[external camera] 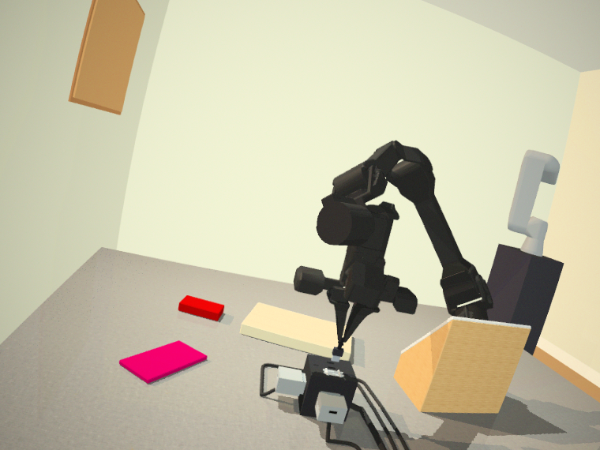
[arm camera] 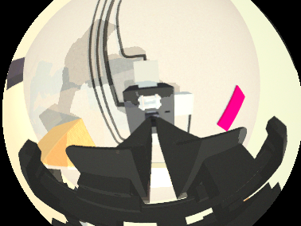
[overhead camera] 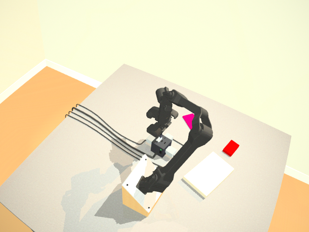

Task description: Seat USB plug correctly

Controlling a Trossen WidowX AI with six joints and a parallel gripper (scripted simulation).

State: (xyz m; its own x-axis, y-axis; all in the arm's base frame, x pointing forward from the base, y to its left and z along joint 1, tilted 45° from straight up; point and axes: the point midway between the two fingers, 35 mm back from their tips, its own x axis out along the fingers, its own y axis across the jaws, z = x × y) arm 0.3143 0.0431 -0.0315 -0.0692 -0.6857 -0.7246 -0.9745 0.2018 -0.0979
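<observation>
Now: the white USB plug 2 cm below my gripper tip. From my gripper tip the other things lie so: cream slab 31 cm to the right, 12 cm below, 4 cm behind; then red block 37 cm to the right, 18 cm ahead, 12 cm below; then pink card 26 cm ahead, 13 cm below, 11 cm to the right.
</observation>
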